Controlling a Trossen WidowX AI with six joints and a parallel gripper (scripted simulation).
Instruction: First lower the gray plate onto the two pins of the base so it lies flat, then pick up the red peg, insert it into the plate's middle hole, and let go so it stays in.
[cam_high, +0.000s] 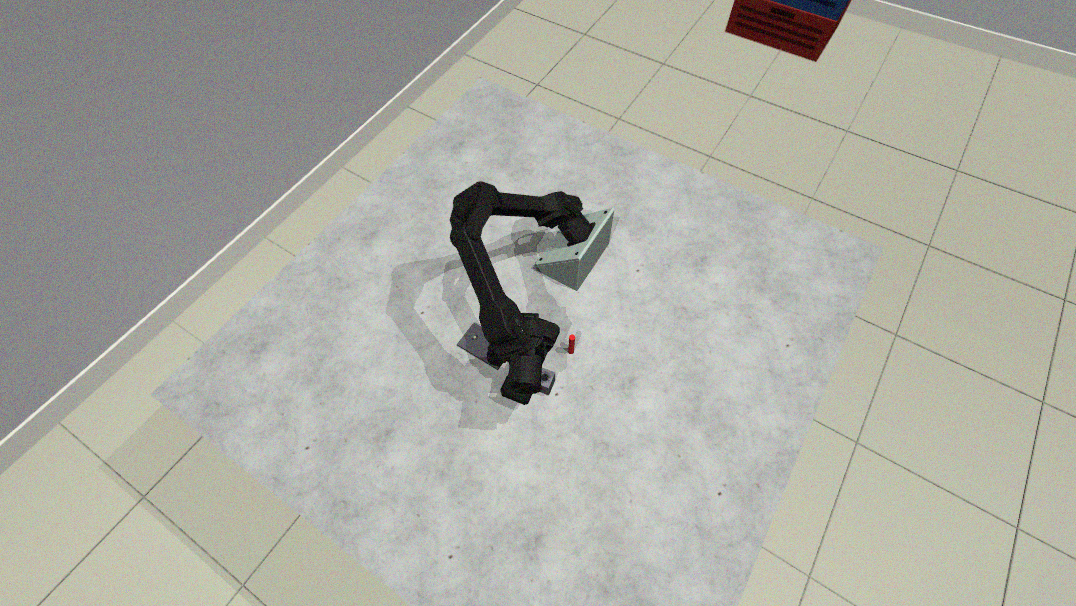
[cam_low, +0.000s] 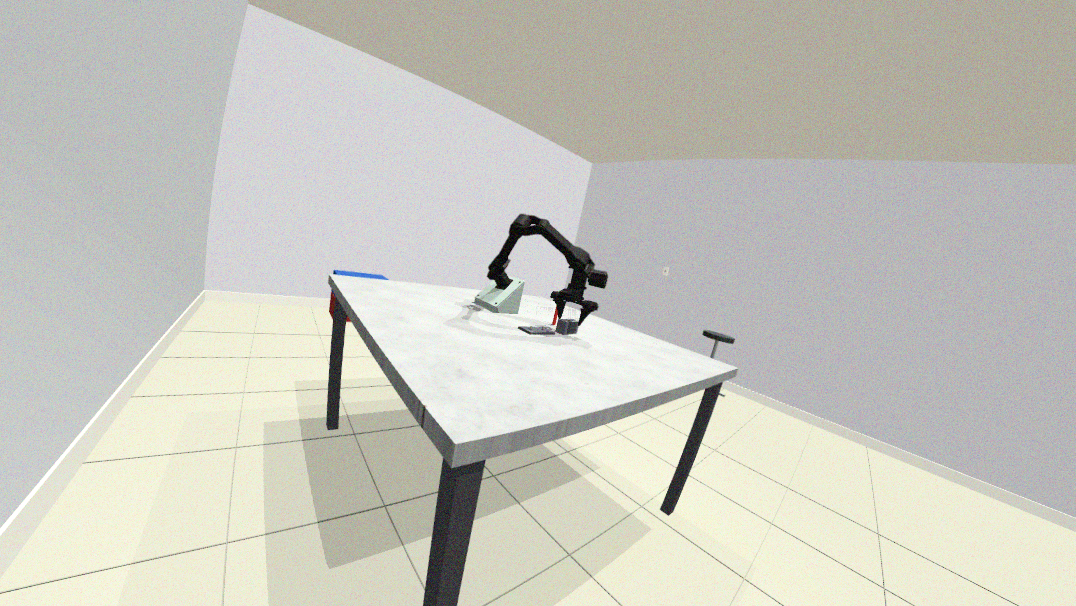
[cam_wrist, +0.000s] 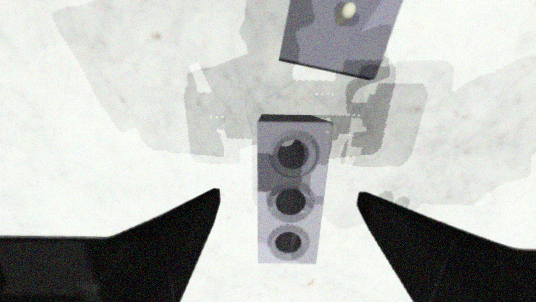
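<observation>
My gripper tip is right at the gray plate. The rest, counted from my gripper tip: red peg: 100 mm behind, 50 mm to the left; base: 140 mm to the right, 30 mm below, 30 mm behind.
</observation>
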